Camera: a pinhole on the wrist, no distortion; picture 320 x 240 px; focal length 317.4 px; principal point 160.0 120.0 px. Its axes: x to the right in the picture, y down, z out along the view. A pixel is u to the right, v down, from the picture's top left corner.
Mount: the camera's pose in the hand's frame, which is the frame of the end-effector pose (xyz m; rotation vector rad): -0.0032 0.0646 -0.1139 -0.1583 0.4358 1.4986
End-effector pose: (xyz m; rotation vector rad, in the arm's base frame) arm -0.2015 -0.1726 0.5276 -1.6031 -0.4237 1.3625
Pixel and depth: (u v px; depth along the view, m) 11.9 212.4 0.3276
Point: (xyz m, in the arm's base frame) -0.4609 -0.1151 0.5289
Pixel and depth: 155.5 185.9 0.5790
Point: -0.6843 -0.1302 0.3428
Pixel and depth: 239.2 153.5 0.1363
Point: -0.2440 -0.2378 0.4025
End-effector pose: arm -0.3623 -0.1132 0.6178 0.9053 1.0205 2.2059
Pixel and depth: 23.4 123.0 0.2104
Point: -0.3084 -0.0744 0.7299
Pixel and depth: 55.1 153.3 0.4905
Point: -0.0973 0.0313 0.9040
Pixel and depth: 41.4 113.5 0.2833
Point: -0.2700 -0.0355 0.7811
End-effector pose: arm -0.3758 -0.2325 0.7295 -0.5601 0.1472 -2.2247
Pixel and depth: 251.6 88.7 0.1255
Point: -0.3010 -0.3520 0.6865
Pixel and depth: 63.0 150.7 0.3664
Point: -0.2051 -0.2960 0.9509
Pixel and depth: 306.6 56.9 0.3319
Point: -0.1678 -0.5283 0.7883
